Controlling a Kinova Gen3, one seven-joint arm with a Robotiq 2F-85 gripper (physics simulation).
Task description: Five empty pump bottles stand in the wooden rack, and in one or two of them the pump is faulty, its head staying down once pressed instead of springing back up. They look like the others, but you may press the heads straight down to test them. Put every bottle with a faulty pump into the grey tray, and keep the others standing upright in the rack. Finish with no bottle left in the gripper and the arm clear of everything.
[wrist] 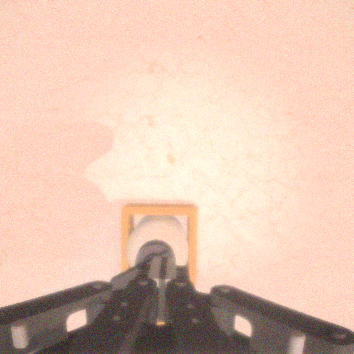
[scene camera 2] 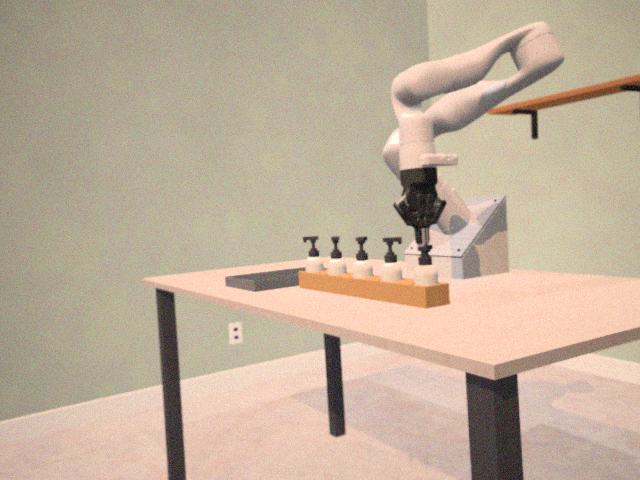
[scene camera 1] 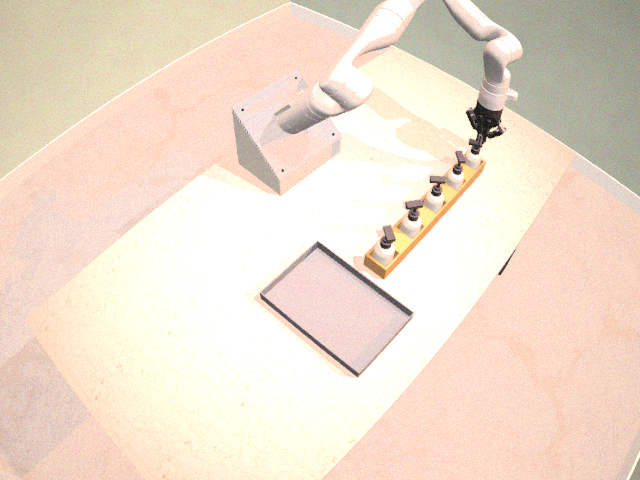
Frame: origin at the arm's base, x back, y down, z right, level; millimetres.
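Seen in the pictures: gripper, between the fingertips: (wrist: 164, 271) (scene camera 2: 422, 246) (scene camera 1: 480, 143); arm's base, origin of its link: (scene camera 2: 456, 224) (scene camera 1: 291, 118).
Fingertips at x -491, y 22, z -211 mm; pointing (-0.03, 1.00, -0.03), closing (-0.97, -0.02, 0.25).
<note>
Offsets run from my fingertips to a thing's middle.
Five white pump bottles with dark heads stand upright in the orange wooden rack {dx +59, dy +101, dz +215 mm} (scene camera 1: 424, 214) (scene camera 2: 361, 290) (wrist: 193, 240). My gripper (scene camera 1: 481, 140) (scene camera 2: 422, 241) (wrist: 164, 271) is shut and empty, pointing down, its fingertips on the head of the end bottle {dx +7, dy +62, dz +1 mm} (scene camera 1: 473, 158) (scene camera 2: 426, 275) (wrist: 157, 231), farthest from the tray. That head sits lower than the others in scene camera 2; the fingers partly hide it in the wrist view. The other bottles {dx +32, dy +54, dz +109 mm} (scene camera 1: 455, 178) {dx +60, dy +54, dz +215 mm} (scene camera 1: 434, 200) {dx +85, dy +54, dz +322 mm} (scene camera 1: 411, 225) {dx +113, dy +54, dz +429 mm} (scene camera 1: 384, 253) have raised heads. The grey tray {dx +153, dy +109, dz +593 mm} (scene camera 1: 336, 310) (scene camera 2: 242, 282) is empty.
The tray lies near the rack's other end, close to the end bottle there. The robot's grey wedge-shaped base (scene camera 1: 258, 149) (scene camera 2: 493, 245) stands on the table, across from the rack. A wooden wall shelf (scene camera 2: 568, 99) shows at the right in scene camera 2.
</note>
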